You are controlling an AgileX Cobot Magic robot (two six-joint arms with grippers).
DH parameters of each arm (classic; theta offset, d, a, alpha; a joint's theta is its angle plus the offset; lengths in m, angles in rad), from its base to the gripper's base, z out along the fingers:
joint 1: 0 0.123 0 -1.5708
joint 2: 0.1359 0 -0.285 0
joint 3: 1.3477 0 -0.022 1.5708
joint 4: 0 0.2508 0 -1.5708
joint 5: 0 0 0.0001 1.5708
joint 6: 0 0.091 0 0
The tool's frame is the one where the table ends.
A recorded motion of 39 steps. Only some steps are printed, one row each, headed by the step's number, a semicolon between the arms.
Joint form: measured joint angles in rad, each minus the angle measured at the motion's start. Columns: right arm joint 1, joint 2, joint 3, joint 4, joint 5, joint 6; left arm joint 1, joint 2, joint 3, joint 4, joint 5, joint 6.
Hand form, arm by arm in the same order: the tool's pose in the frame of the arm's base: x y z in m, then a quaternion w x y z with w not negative. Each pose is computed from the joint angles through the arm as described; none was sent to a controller.
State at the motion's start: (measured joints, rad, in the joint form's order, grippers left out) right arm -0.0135 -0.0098 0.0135 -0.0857 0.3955 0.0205; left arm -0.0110 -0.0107 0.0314 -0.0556 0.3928 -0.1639
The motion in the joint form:
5: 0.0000 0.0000 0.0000 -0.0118 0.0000 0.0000; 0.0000 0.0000 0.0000 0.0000 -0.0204 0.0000
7: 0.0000 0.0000 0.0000 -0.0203 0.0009 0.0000; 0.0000 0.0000 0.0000 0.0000 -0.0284 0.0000
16: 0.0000 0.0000 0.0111 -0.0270 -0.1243 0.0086; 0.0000 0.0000 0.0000 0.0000 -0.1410 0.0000
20: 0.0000 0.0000 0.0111 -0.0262 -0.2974 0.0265; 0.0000 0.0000 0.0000 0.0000 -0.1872 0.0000
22: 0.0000 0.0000 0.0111 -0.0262 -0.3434 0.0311; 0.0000 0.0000 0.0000 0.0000 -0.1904 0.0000
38: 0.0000 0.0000 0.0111 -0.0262 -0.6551 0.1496; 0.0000 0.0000 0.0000 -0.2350 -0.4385 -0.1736
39: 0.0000 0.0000 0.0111 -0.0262 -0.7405 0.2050; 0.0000 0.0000 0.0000 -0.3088 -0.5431 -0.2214
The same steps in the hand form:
5: 0.0519 -0.0041 0.1738 0.58810 -0.01157 0.80774 -0.03959; 0.0527 -0.0024 0.1698 0.58658 -0.07644 0.80278 -0.07498
7: 0.0518 -0.0044 0.1738 0.58762 -0.01375 0.80786 -0.04323; 0.0530 -0.0024 0.1704 0.58980 -0.07635 0.80041 -0.07520
16: 0.0549 -0.0035 0.1810 0.63278 -0.01597 0.77308 -0.04111; 0.0554 -0.0019 0.1804 0.63400 -0.07499 0.76571 -0.07820
20: 0.0568 -0.0018 0.1965 0.69749 -0.01439 0.71578 -0.03109; 0.0561 -0.0017 0.1845 0.65156 -0.07436 0.75076 -0.07935
22: 0.0568 -0.0013 0.2007 0.71380 -0.01424 0.69963 -0.02834; 0.0561 -0.0016 0.1848 0.65277 -0.07432 0.74971 -0.07943
38: 0.0519 0.0019 0.2283 0.81325 0.01025 0.58115 0.02802; 0.0565 0.0005 0.2071 0.70868 -0.20712 0.63409 -0.22979
39: 0.0491 0.0028 0.2355 0.83583 0.02067 0.54584 0.05494; 0.0550 0.0042 0.2158 0.72741 -0.24568 0.58051 -0.27115

